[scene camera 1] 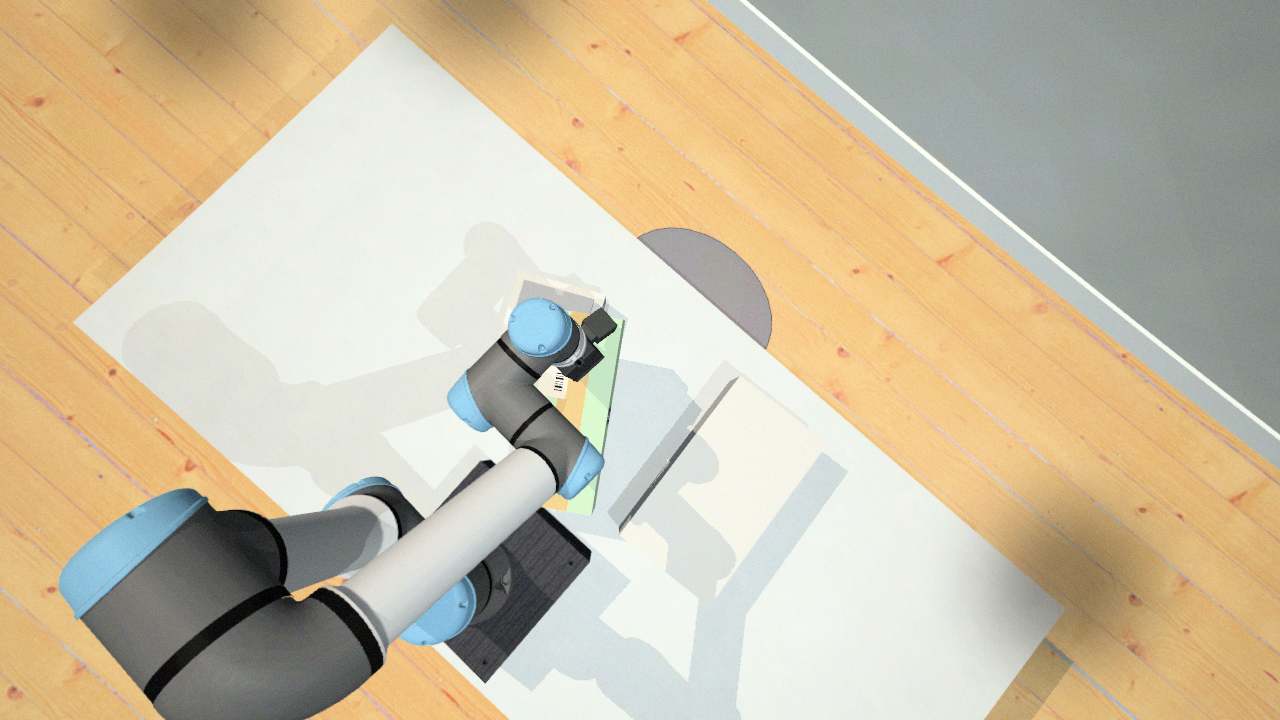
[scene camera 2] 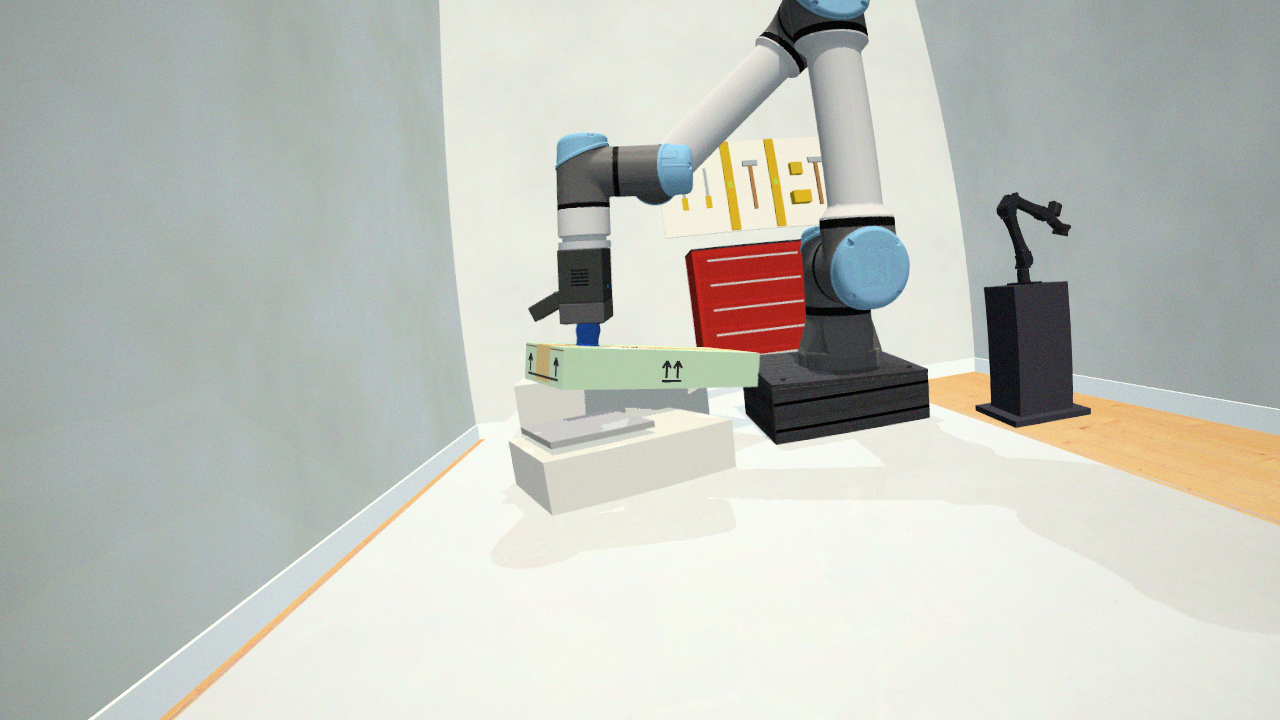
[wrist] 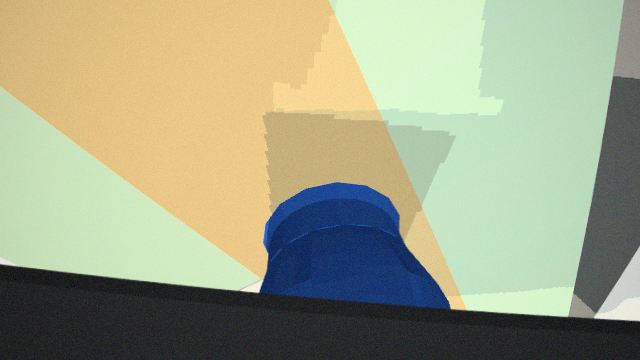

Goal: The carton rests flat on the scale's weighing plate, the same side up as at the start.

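Pixels of known places: hand, its tool point: (wrist: pixel 336 216); arm's base, origin of its link: (scene camera 1: pixel 471 576) (scene camera 2: pixel 840 361).
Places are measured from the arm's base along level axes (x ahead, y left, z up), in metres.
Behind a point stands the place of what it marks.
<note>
The pale green carton (scene camera 1: pixel 605 385) {x 0.393, y 0.087, z 0.081 m} (scene camera 2: pixel 626 368) {x 0.340, y 0.197, z 0.051 m} (wrist: pixel 540 200) {x 0.411, y 0.105, z 0.086 m} with orange tape hangs from my suction cup (scene camera 2: pixel 587 334) (wrist: pixel 340 240). The cup is on the taped top near one end; in scene camera 1 the wrist hides it. The carton looks close to level, its side arrows pointing up and its barcode label on top. It is in the air, with a gap below it in scene camera 2. The scale (scene camera 2: pixel 644 465) {x 0.318, y 0.302, z -0.059 m} stands below and in front of it there, with its grey weighing plate (scene camera 1: pixel 544 291) {x 0.432, y 0.302, z -0.011 m} (scene camera 2: pixel 590 431) {x 0.379, y 0.301, z -0.010 m} partly hidden by the wrist in scene camera 1.
A cream block (scene camera 1: pixel 760 465) {x 0.507, y -0.204, z 0.016 m} (scene camera 2: pixel 544 404) {x 0.540, y -0.070, z -0.026 m} stands beside the scale, behind it in scene camera 2. My arm's black base (scene camera 1: pixel 537 591) {x 0.069, y -0.096, z 0.010 m} (scene camera 2: pixel 841 402) {x 0.033, y 0.131, z -0.045 m} is near the carton's far end. A red cabinet (scene camera 2: pixel 751 300) and a black pedestal (scene camera 2: pixel 1027 349) with a small arm stand farther back.
</note>
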